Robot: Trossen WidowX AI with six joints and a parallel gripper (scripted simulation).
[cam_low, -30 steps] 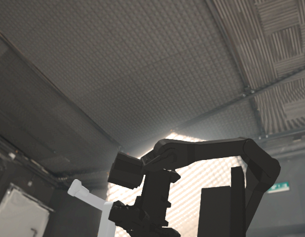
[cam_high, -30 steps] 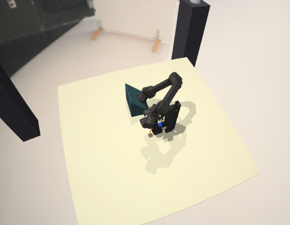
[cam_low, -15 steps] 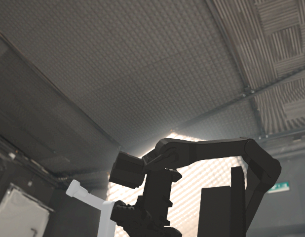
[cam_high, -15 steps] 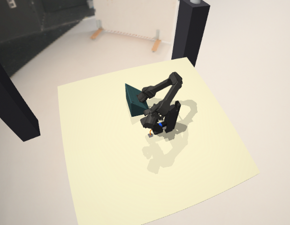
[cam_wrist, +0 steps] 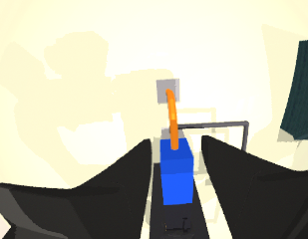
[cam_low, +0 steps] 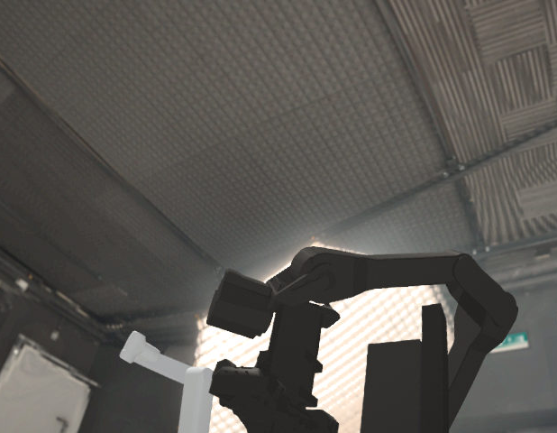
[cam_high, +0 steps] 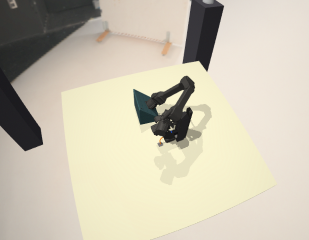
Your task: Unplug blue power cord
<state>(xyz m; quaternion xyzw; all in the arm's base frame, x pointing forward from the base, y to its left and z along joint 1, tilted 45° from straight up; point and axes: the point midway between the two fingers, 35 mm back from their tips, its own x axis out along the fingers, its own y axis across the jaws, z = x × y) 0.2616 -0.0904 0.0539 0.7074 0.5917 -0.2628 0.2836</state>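
Now: gripper tip 6 cm to the right of the blue plug and 1 cm above it.
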